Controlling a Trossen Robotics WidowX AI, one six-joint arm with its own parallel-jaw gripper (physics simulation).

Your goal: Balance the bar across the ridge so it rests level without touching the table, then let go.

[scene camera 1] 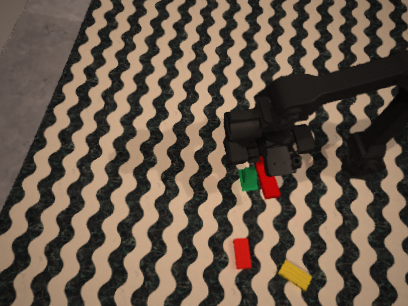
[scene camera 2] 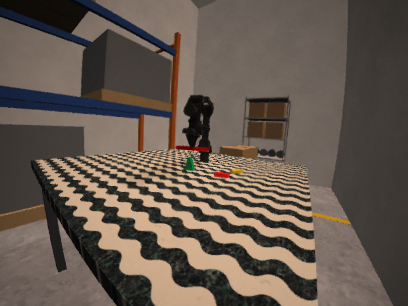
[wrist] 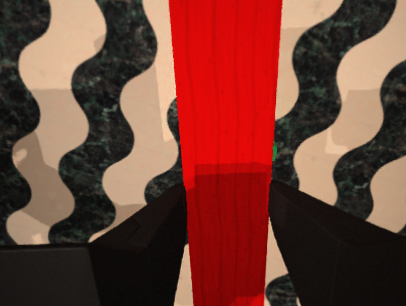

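Seen in the pictures: gripper, between the fingertips: [scene camera 1: 261, 160] [scene camera 2: 192, 147] [wrist: 226, 192]; arm's base, origin of its link: [scene camera 1: 355, 167] [scene camera 2: 204, 161].
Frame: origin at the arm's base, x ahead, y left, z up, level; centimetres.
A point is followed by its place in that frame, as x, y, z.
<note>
My gripper [wrist: 226, 192] @[25.4, 8.1, 11.7] is shut on a long red bar [scene camera 1: 269, 185] @[23.1, 14.4, 12.2] [scene camera 2: 193, 148] @[26.5, 9.9, 11.5] [wrist: 227, 90] @[23.9, 12.0, 12.2], one finger on each side. In scene camera 2 the bar is nearly level and raised above the table. The green ridge [scene camera 1: 248, 179] @[27.3, 9.9, 3.6] [scene camera 2: 189, 164] @[28.6, 9.4, 3.1] stands on the table, a wedge with its narrow edge up. In scene camera 1 it shows just left of the bar; in scene camera 2 it is lower than the bar. In the wrist view a sliver of the ridge [wrist: 274, 151] shows at the bar's right edge; the bar hides the rest.
A short red block [scene camera 1: 242, 253] @[26.5, 27.8, 1.7] [scene camera 2: 222, 175] @[28.0, 28.6, 1.0] and a yellow block [scene camera 1: 295, 275] @[14.3, 30.4, 1.6] [scene camera 2: 237, 171] @[15.8, 31.2, 1.2] lie on the striped table [scene camera 1: 165, 225] @[45.7, 23.9, 0.0] [scene camera 2: 210, 220] @[62.6, 43.3, 0.0]. The arm [scene camera 1: 320, 92] @[20.0, 8.7, 40.0] [scene camera 2: 199, 107] @[23.2, 9.9, 33.4] reaches in from the right in scene camera 1.
</note>
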